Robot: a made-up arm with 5 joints.
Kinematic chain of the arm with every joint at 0, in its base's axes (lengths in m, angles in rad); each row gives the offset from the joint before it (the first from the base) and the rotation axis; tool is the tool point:
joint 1: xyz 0 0 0.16 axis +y
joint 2: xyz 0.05 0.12 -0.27 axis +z
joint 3: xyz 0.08 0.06 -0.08 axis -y
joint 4: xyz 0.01 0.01 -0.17 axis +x
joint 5: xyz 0.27 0 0.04 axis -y
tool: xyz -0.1 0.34 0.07
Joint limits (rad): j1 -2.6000..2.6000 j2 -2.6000..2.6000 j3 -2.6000..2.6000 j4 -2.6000..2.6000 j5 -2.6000..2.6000
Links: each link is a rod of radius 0.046 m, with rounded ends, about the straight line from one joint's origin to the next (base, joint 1, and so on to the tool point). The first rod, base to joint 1, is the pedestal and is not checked.
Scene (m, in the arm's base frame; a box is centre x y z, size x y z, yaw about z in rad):
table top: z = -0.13
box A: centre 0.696 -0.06 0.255 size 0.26 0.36 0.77 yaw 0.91
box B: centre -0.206 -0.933 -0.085 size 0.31 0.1 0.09 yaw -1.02
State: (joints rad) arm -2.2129 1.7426 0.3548 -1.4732 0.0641
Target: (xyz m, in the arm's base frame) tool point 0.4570 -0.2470 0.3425
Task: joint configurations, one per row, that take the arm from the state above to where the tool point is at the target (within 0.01 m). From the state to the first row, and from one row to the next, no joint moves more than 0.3 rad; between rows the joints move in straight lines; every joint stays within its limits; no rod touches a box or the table.
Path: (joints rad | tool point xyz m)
1: -2.1385 1.4496 0.4449 -1.6342 0.1294 | 0.6457 0.5911 0.5262
2: -2.0640 1.1566 0.5350 -1.7951 0.1947 | 0.5459 0.6019 0.6497
3: -1.9896 0.8636 0.6251 -1.9561 0.2600 | 0.4625 0.5240 0.7724
4: -1.9151 0.5706 0.7152 -2.1171 0.3252 | 0.4083 0.3702 0.8584
5: -1.8407 0.2776 0.8054 -2.2781 0.3905 | 0.3835 0.1693 0.8770
6: -1.7662 -0.0154 0.8955 -2.4390 0.4558 | 0.3778 -0.0394 0.8122
7: -1.6918 -0.3084 0.9856 -2.6000 0.5211 | 0.3742 -0.2151 0.6682
8: -1.4534 -0.3284 1.1029 -2.6000 0.6207 | 0.4296 -0.2283 0.5604
9: -1.2150 -0.3484 1.2201 -2.6000 0.7203 | 0.4569 -0.2391 0.4495
10: -0.9766 -0.3684 1.3374 -2.6000 0.8199 | 0.4570 -0.2470 0.3425

